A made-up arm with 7 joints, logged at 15 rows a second.
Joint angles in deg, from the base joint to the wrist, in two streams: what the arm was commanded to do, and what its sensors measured. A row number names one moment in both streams.
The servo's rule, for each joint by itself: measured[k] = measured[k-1] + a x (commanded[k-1-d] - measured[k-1]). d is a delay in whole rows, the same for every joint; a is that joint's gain. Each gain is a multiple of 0.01, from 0.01 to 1. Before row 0 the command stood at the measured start. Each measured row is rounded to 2 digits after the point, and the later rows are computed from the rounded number. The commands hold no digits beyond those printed.
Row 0, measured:
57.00, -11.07, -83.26, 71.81, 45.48, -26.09, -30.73
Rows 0 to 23, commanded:
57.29, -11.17, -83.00, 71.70, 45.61, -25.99, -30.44
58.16, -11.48, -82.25, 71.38, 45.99, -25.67, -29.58
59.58, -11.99, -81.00, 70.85, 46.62, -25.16, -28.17
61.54, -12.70, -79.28, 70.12, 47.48, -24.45, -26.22
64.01, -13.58, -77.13, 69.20, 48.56, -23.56, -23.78
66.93, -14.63, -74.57, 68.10, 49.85, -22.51, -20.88
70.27, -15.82, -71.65, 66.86, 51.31, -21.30, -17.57
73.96, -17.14, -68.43, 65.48, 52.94, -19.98, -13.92
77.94, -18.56, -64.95, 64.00, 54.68, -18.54, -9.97
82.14, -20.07, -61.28, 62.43, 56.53, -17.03, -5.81
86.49, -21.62, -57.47, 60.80, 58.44, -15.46, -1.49
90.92, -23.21, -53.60, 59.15, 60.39, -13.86, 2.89
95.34, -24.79, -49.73, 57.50, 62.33, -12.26, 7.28
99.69, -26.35, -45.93, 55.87, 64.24, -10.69, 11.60
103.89, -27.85, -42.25, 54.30, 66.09, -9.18, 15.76
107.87, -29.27, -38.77, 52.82, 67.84, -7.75, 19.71
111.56, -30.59, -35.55, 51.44, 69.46, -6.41, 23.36
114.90, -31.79, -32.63, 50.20, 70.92, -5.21, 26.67
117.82, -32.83, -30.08, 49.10, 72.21, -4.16, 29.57
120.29, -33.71, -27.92, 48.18, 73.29, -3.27, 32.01
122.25, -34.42, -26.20, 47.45, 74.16, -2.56, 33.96
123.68, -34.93, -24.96, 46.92, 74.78, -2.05, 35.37
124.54, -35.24, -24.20, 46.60, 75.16, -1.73, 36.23
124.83, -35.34, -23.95, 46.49, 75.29, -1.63, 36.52
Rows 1 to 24, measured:
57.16, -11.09, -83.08, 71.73, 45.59, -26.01, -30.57
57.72, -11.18, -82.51, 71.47, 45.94, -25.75, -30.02
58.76, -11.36, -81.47, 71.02, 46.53, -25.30, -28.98
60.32, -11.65, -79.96, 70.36, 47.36, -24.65, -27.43
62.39, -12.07, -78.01, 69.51, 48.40, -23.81, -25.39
64.93, -12.63, -75.64, 68.48, 49.66, -22.81, -22.86
67.92, -13.33, -72.89, 67.30, 51.10, -21.65, -19.90
71.30, -14.17, -69.81, 65.97, 52.70, -20.36, -16.55
75.02, -15.14, -66.46, 64.53, 54.42, -18.96, -12.87
79.01, -16.22, -62.89, 63.00, 56.26, -17.47, -8.92
83.20, -17.41, -59.15, 61.39, 58.16, -15.92, -4.76
87.52, -18.69, -55.32, 59.75, 60.10, -14.33, -0.48
91.90, -20.03, -51.46, 58.11, 62.04, -12.74, 3.87
96.26, -21.42, -47.64, 56.47, 63.95, -11.16, 8.20
100.53, -22.83, -43.92, 54.89, 65.81, -9.64, 12.43
104.64, -24.25, -40.37, 53.38, 67.58, -8.18, 16.51
108.52, -25.64, -37.04, 51.96, 69.22, -6.82, 20.35
112.09, -26.99, -34.00, 50.68, 70.70, -5.58, 23.89
115.30, -28.27, -31.30, 49.53, 72.01, -4.49, 27.07
118.09, -29.47, -28.97, 48.54, 73.12, -3.55, 29.84
120.42, -30.56, -27.06, 47.74, 74.02, -2.79, 32.15
122.25, -31.52, -25.61, 47.14, 74.68, -2.22, 33.95
123.53, -32.34, -24.64, 46.75, 75.10, -1.84, 35.23
124.26, -33.00, -24.16, 46.56, 75.27, -1.68, 35.95
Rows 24 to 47, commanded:
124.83, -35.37, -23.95, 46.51, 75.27, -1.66, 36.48
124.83, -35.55, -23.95, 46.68, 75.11, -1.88, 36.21
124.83, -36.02, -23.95, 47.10, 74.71, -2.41, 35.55
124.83, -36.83, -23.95, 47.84, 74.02, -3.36, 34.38
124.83, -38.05, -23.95, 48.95, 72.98, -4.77, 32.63
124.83, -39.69, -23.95, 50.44, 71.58, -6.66, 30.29
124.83, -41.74, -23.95, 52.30, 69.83, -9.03, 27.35
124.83, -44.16, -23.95, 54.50, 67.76, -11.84, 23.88
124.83, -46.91, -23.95, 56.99, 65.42, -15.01, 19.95
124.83, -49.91, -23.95, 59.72, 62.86, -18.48, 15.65
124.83, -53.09, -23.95, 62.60, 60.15, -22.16, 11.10
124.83, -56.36, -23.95, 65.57, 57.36, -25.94, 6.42
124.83, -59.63, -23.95, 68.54, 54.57, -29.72, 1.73
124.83, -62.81, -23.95, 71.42, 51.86, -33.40, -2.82
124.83, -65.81, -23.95, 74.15, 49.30, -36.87, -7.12
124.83, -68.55, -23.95, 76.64, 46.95, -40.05, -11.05
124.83, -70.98, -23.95, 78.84, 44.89, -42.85, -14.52
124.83, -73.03, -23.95, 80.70, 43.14, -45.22, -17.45
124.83, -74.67, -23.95, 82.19, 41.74, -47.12, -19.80
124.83, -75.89, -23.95, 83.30, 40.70, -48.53, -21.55
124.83, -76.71, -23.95, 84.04, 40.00, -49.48, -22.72
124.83, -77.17, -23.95, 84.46, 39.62, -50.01, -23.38
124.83, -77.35, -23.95, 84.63, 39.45, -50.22, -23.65
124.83, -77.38, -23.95, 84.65, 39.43, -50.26, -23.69
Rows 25 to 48, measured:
124.58, -33.52, -24.02, 46.52, 75.27, -1.66, 36.25
124.72, -33.97, -23.97, 46.64, 75.13, -1.83, 36.23
124.78, -34.42, -23.96, 46.98, 74.76, -2.28, 35.85
124.81, -34.95, -23.95, 47.61, 74.12, -3.11, 35.03
124.82, -35.63, -23.95, 48.59, 73.13, -4.39, 33.69
124.83, -36.52, -23.95, 49.94, 71.78, -6.14, 31.79
124.83, -37.67, -23.95, 51.66, 70.08, -8.37, 29.30
124.83, -39.10, -23.95, 53.73, 68.06, -11.04, 26.26
124.83, -40.82, -23.95, 56.11, 65.76, -14.10, 22.73
124.83, -42.82, -23.95, 58.75, 63.24, -17.47, 18.77
124.83, -45.08, -23.95, 61.56, 60.55, -21.08, 14.47
124.83, -47.56, -23.95, 64.49, 57.77, -24.82, 9.96
124.83, -50.22, -23.95, 67.45, 54.99, -28.59, 5.35
124.83, -52.99, -23.95, 70.35, 52.27, -32.29, 0.77
124.83, -55.81, -23.95, 73.12, 49.69, -35.82, -3.65
124.83, -58.61, -23.95, 75.69, 47.31, -39.08, -7.79
124.83, -61.33, -23.95, 77.99, 45.20, -41.98, -11.56
124.83, -63.90, -23.95, 79.97, 43.41, -44.47, -14.86
124.83, -66.27, -23.95, 81.59, 41.96, -46.51, -17.63
124.83, -68.39, -23.95, 82.84, 40.86, -48.07, -19.83
124.83, -70.22, -23.95, 83.72, 40.11, -49.16, -21.45
124.83, -71.75, -23.95, 84.26, 39.68, -49.81, -22.53
124.83, -72.98, -23.95, 84.53, 39.48, -50.13, -23.16
124.83, -73.95, -23.95, 84.62, 39.44, -50.23, -23.46

